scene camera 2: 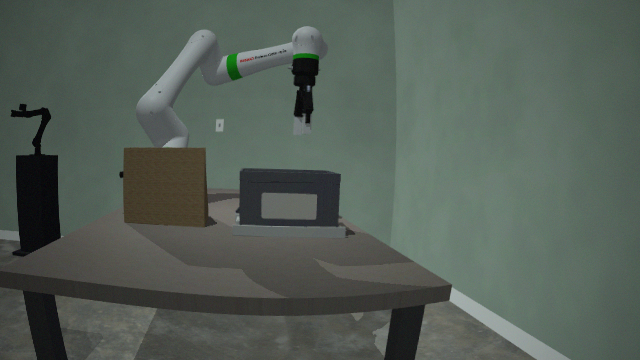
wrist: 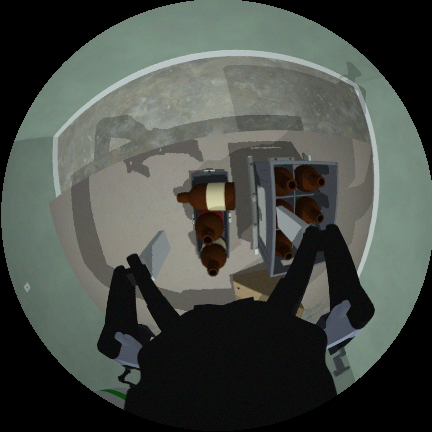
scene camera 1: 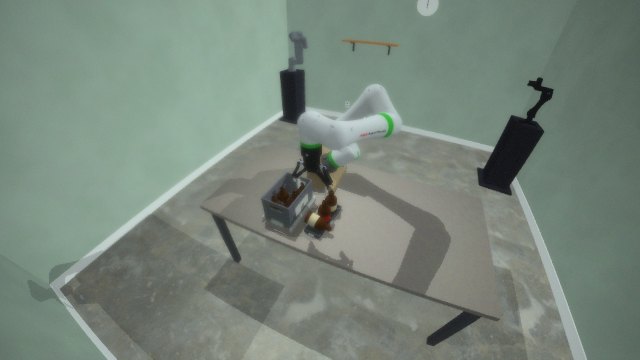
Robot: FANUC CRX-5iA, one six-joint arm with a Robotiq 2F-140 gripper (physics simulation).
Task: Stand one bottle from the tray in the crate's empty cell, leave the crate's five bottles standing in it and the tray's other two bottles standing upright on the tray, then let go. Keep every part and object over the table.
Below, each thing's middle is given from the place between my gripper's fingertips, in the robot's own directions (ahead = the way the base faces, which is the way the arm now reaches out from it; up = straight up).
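Crate rail [scene camera 2: 238, 230]: 5 cm behind my hand, 30 cm to the right of it, 28 cm below. Cream-labelled brown bottle [wrist: 212, 195]: 1 cm behind my hand, 4 cm to the left of it, 23 cm below.
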